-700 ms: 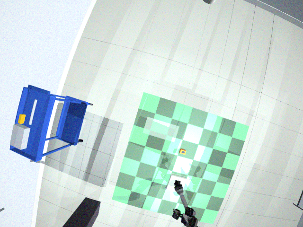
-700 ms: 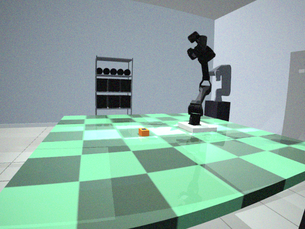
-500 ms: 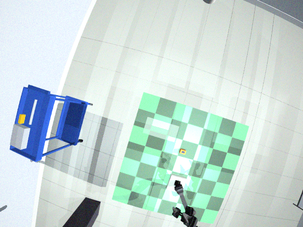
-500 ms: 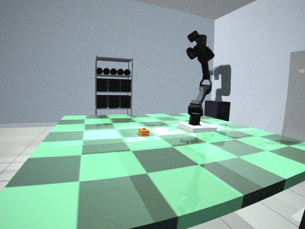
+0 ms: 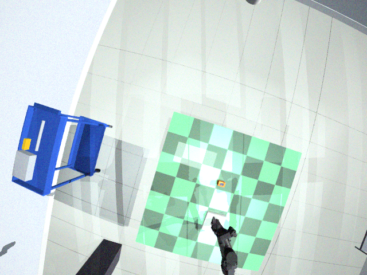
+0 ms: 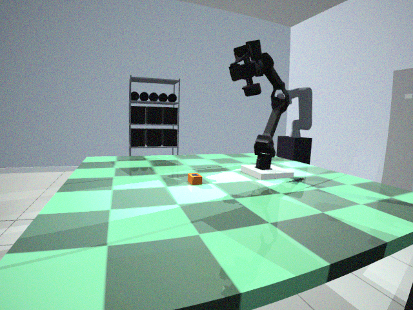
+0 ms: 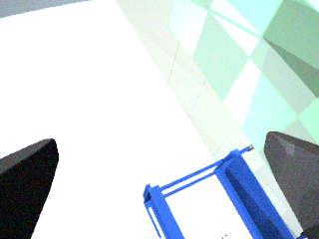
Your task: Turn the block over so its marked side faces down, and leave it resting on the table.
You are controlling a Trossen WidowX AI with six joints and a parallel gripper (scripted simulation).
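My gripper tip is now 38 cm above the block, 13 cm to the left of it and 10 cm short of it.
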